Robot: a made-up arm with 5 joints.
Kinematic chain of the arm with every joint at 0, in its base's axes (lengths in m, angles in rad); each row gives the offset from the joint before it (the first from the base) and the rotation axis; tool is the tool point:
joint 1: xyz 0 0 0.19 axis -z
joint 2: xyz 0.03 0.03 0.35 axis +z
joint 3: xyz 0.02 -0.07 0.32 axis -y
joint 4: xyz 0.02 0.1 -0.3 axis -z
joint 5: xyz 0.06 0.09 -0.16 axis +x
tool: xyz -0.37 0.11 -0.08
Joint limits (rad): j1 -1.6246..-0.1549 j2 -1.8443..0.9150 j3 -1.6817..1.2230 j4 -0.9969..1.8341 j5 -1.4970..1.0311
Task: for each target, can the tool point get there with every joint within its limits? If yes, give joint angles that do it. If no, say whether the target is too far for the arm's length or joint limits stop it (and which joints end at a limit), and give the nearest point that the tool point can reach.
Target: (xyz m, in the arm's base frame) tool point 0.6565 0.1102 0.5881
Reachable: yes | joints -0.4941 -1.0181 0.9994 1.1360 -0.3156
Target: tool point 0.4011 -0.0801 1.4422
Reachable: no: joint limits stop it (at a limit: joint 1, joint 2, joint 3) | nearest point 0.3673 -0.1336 1.2537 | short by 0.199 m
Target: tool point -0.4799 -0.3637 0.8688
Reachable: yes | joints -1.2222 -0.5432 -0.9979 -0.7343 0.1191
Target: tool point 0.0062 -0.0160 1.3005
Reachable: no: joint limits stop it (at a limit: joint 3, joint 5) | nearest point 0.1093 -0.2820 1.2594 | short by 0.288 m
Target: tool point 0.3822 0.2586 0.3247
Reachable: yes | joints -0.3042 -0.7686 0.5827 0.6294 -0.1953
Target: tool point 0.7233 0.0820 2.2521
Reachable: no: too far | nearest point 0.3994 -0.1431 1.2481 | short by 1.079 m
